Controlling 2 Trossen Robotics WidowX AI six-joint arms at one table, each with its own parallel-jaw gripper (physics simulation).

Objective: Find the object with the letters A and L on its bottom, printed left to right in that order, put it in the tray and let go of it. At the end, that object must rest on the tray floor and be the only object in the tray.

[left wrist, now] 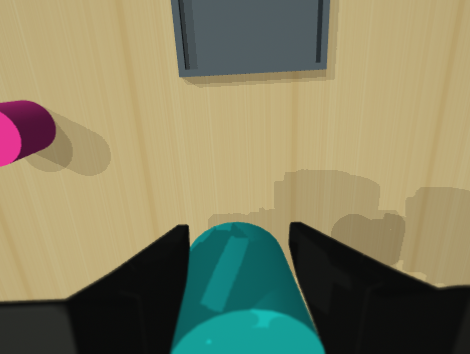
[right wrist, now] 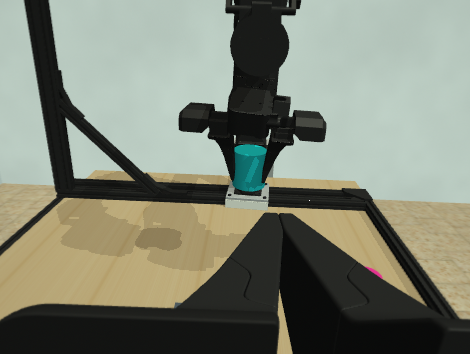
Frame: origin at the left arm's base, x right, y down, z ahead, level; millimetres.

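Where they show: left gripper, fingertip midpoint: (left wrist: 239, 234) (right wrist: 247, 180); right gripper, fingertip midpoint: (right wrist: 276, 226).
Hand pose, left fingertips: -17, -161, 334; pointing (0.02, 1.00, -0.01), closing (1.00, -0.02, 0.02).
After its pixels a point has its place, as x, y, z.
A teal cylinder (left wrist: 245, 280) {-17, -185, 331} (right wrist: 249, 169) {-18, -177, 330} is held upright between the fingers of my left gripper (left wrist: 239, 234) {-17, -161, 334} (right wrist: 247, 180) {-17, -161, 334}, above the table. One plain end face shows in each view; its bottom face and any letters are hidden. The blue-grey tray (left wrist: 252, 71) {9, 9, 397} lies on the table beyond the left fingertips, at the top of the left wrist view, cut off by the frame. No object shows in its visible part. In the right wrist view a small corner of the tray (right wrist: 178, 305) {70, 10, 406} shows at the lower left. My right gripper (right wrist: 276, 226) {-48, -302, 711} is shut and empty, apart from the cylinder.
A pink cylinder (left wrist: 37, 127) {-176, -1, 347} (right wrist: 373, 273) is at the left edge of the left wrist view, left of the tray, and partly hidden behind a right finger in the other view. A black frame (right wrist: 125, 192) {290, 7, 53} runs along the table edges, with an upright post at the left.
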